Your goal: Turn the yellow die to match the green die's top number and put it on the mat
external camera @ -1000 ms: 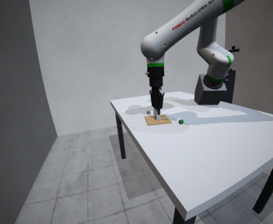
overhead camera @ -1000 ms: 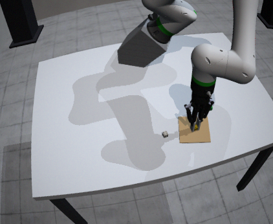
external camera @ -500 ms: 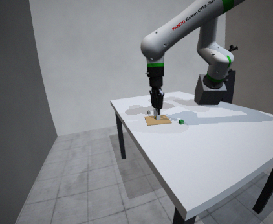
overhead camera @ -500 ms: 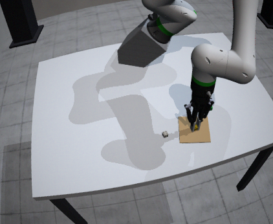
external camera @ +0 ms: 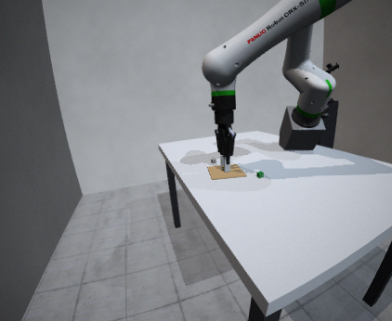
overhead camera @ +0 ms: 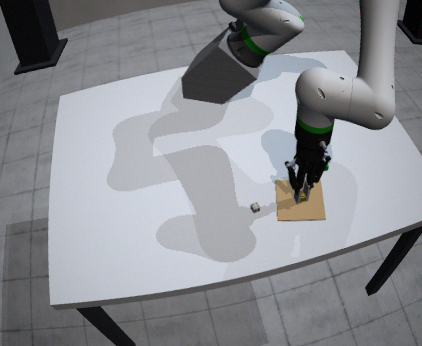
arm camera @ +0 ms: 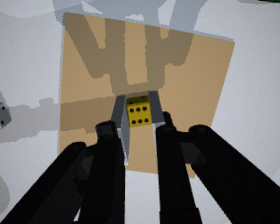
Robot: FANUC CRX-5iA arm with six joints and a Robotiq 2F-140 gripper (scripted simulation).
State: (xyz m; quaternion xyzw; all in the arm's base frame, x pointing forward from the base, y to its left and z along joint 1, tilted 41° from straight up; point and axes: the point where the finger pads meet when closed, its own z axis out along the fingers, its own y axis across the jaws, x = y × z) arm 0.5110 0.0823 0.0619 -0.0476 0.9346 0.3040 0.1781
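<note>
The yellow die lies 20 mm below my hand. From my hand the other things lie so: white die: 20 mm ahead, 130 mm to the right, 30 mm below; green die: 110 mm behind, 100 mm to the left, 30 mm below; tan mat: 40 mm below.
</note>
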